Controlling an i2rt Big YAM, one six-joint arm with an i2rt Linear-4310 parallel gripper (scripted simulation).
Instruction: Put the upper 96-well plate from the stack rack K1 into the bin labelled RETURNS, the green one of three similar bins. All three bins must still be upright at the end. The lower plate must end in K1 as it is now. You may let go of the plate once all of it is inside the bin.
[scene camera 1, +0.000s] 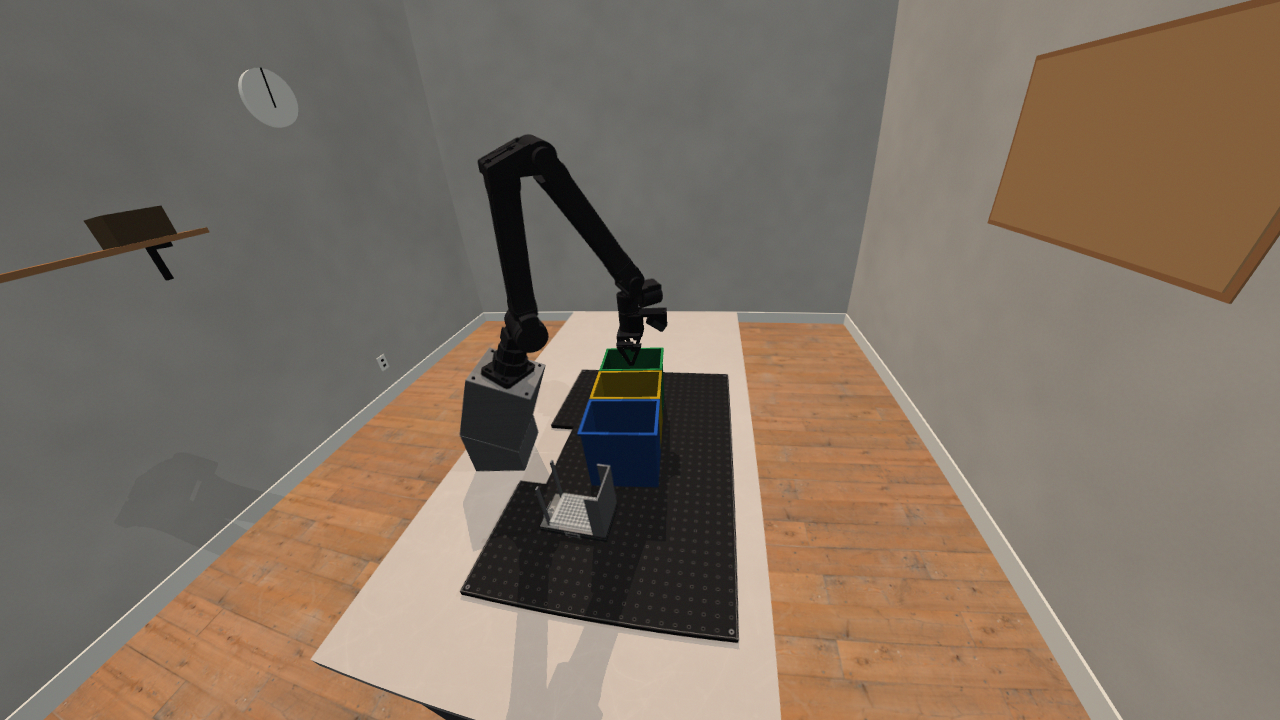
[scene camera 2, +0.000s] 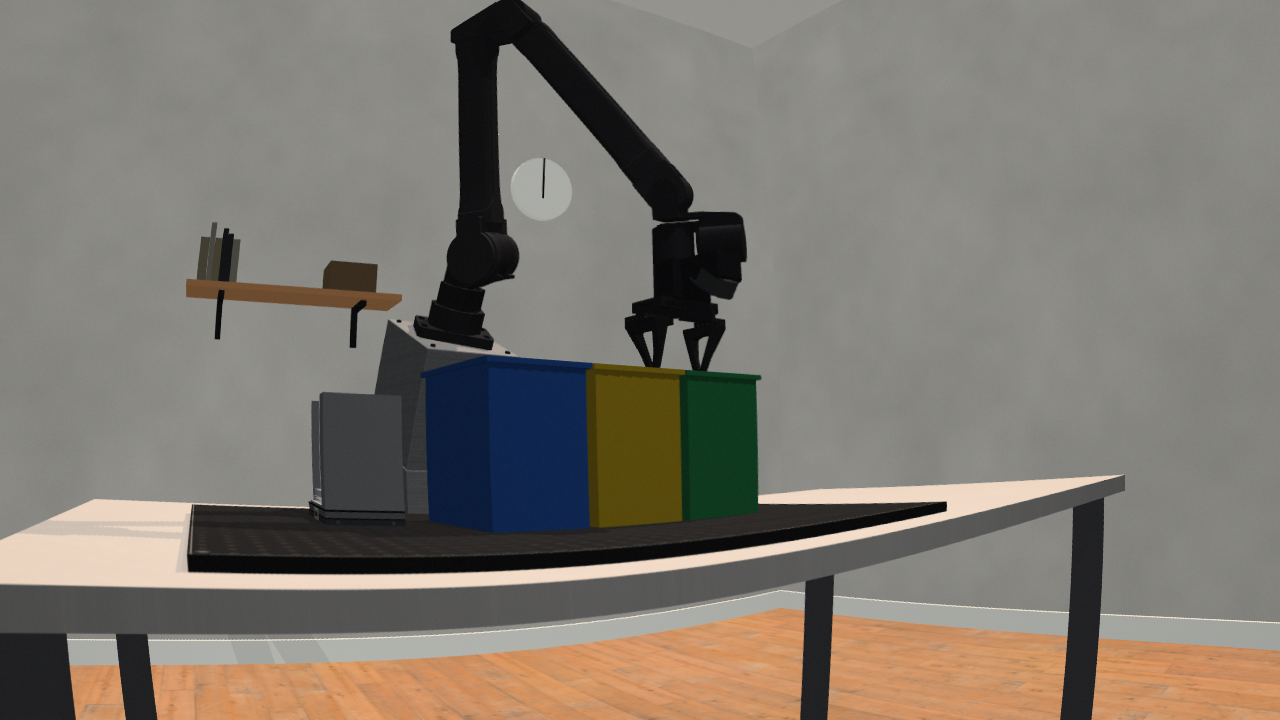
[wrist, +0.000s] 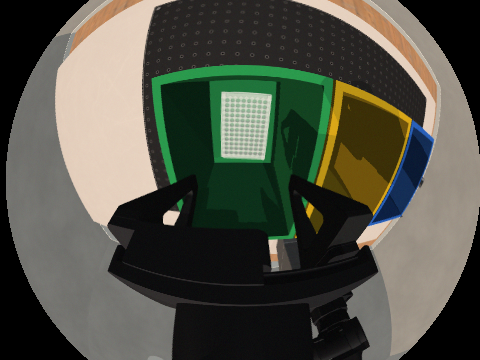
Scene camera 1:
my gripper: 632, 358
blue bin: 621, 433
yellow bin: 609, 384
green bin: 649, 359
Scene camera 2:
my gripper: 677, 378
blue bin: 506, 437
yellow bin: 633, 413
green bin: 718, 411
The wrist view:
blue bin: 404, 186
yellow bin: 370, 142
green bin: 232, 193
